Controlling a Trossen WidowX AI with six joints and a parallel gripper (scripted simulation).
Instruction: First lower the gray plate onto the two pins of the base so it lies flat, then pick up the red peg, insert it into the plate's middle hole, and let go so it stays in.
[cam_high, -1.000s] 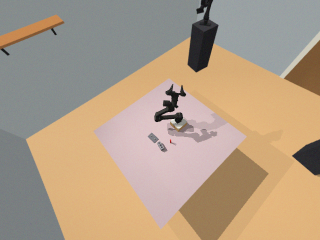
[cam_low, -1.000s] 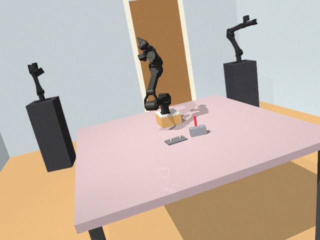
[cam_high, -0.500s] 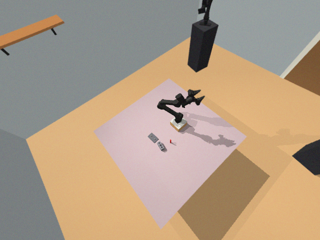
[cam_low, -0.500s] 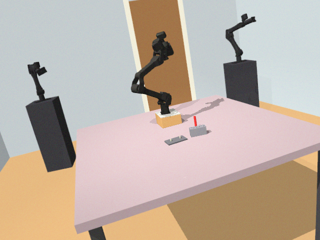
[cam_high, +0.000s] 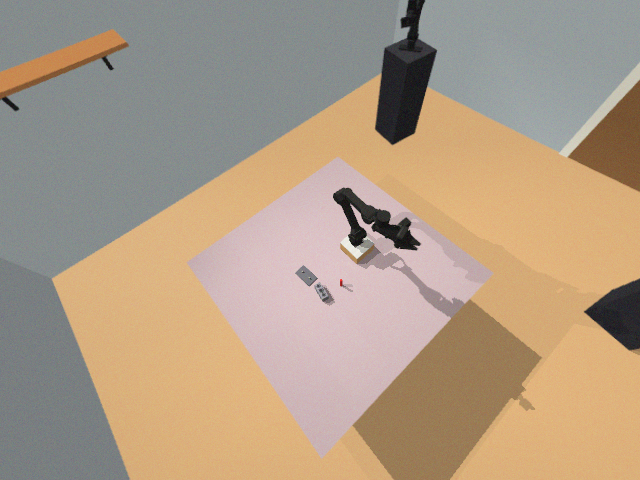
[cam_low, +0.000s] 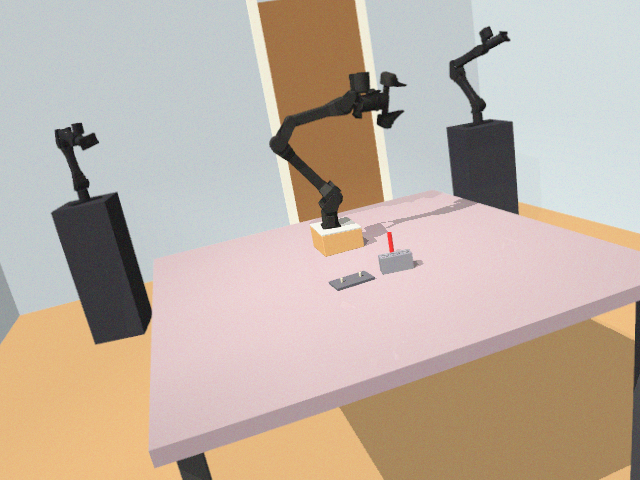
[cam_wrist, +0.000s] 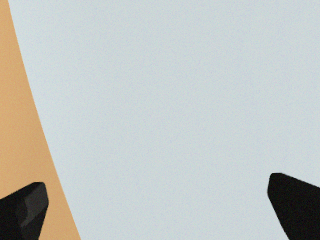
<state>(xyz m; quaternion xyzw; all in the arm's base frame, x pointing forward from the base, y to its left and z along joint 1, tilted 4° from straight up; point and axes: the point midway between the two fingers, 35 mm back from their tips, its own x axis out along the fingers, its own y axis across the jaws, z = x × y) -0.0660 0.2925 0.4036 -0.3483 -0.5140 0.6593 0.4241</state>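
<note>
Right now my gripper tip is 400 mm short of the gray plate, 210 mm to the left of it and 430 mm above it. The rest, counted from my gripper tip: dark base (420 mm ahead, 350 mm to the right, 460 mm below); then red peg (280 mm ahead, 190 mm to the right, 430 mm below).
</note>
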